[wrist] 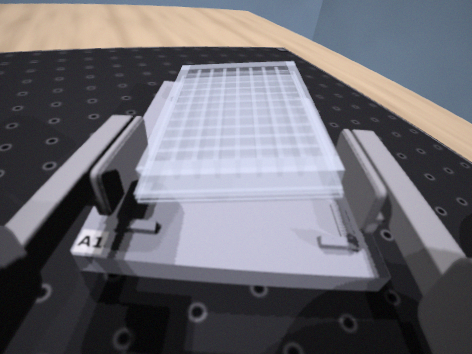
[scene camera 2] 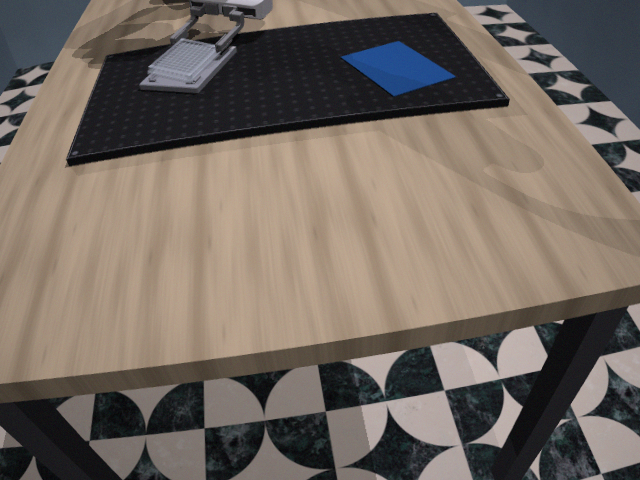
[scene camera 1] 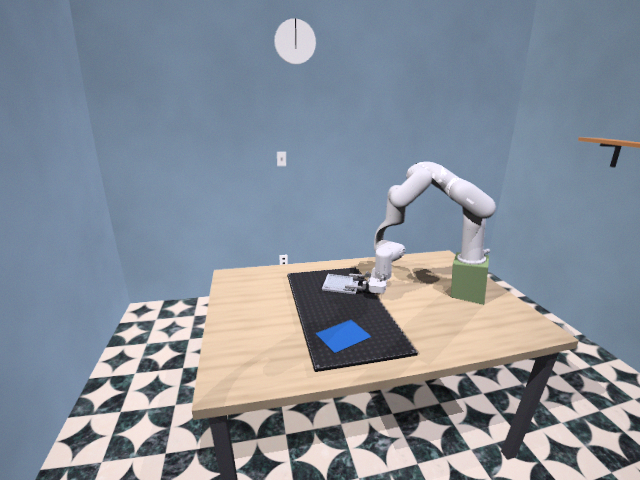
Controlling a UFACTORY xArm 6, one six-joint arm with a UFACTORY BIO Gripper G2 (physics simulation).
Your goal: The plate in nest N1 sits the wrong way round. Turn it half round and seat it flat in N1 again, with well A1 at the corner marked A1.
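Note:
The clear well plate [scene camera 1: 339, 283] [scene camera 2: 180, 57] [wrist: 245, 120] is over the grey nest [scene camera 2: 215, 67] [wrist: 225, 235], shifted toward its far end in the wrist view and slightly askew. In scene camera 2 it looks a little raised, not seated flat. The near part of the nest is uncovered, with two small corner stops and the A1 label [wrist: 91, 242] at its near left corner. My gripper [scene camera 1: 349, 282] [scene camera 2: 196, 45] [wrist: 240, 150] is shut on the plate, one finger pad on each side at its near end. The plate's own well A1 cannot be made out.
The nest stands on a black perforated board [scene camera 1: 336, 310] [scene camera 2: 268, 98] [wrist: 50, 100] on the wooden table [scene camera 1: 248, 351] [scene camera 2: 310, 232]. A flat blue sheet [scene camera 1: 343, 335] [scene camera 2: 398, 67] lies at the board's other end. The arm's green base block [scene camera 1: 469, 280] stands at the table's right.

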